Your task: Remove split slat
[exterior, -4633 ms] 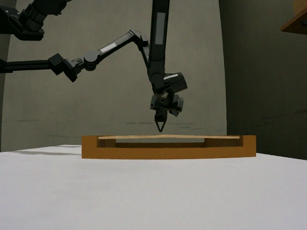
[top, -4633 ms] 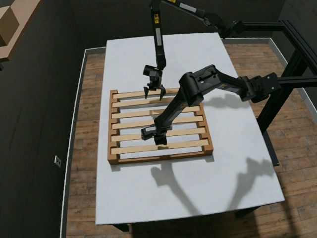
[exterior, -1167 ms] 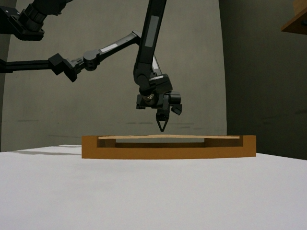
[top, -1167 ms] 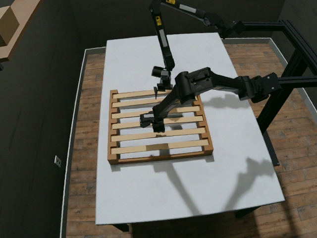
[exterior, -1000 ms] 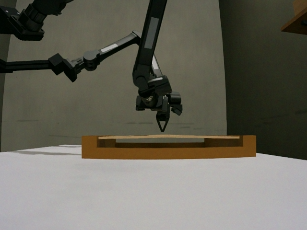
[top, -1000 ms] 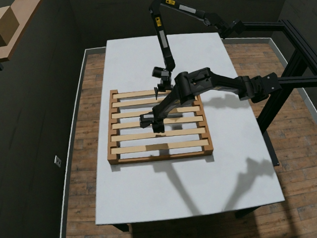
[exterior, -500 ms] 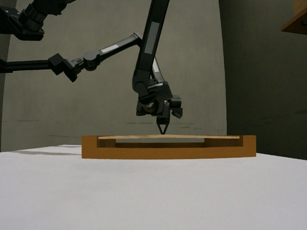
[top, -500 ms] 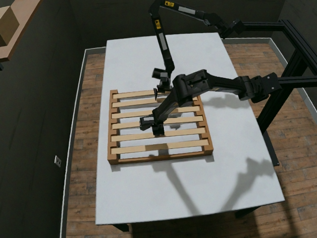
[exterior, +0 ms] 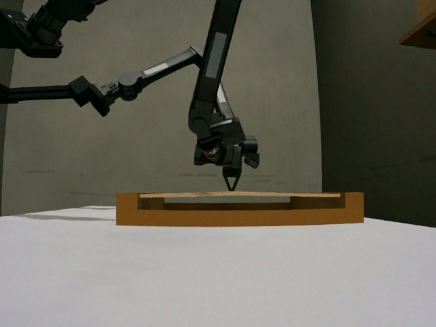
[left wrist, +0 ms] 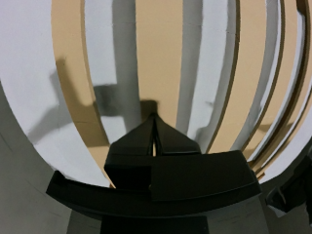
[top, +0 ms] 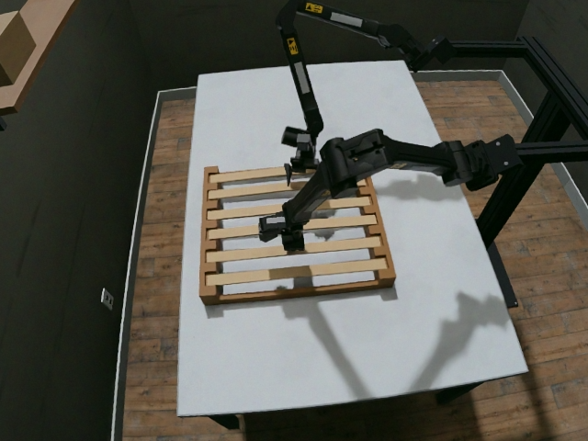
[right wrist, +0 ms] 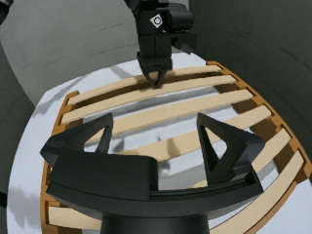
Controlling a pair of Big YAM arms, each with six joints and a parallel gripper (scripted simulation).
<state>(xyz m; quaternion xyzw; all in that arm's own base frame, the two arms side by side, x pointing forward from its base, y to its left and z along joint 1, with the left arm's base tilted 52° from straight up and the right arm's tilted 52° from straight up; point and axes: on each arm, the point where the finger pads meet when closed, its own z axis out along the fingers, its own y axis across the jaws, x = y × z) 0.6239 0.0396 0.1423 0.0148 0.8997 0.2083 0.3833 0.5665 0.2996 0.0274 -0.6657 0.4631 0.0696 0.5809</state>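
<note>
The bed frame is 1 cm behind my left hand, 14 cm to the right of it and 4 cm below it.
</note>
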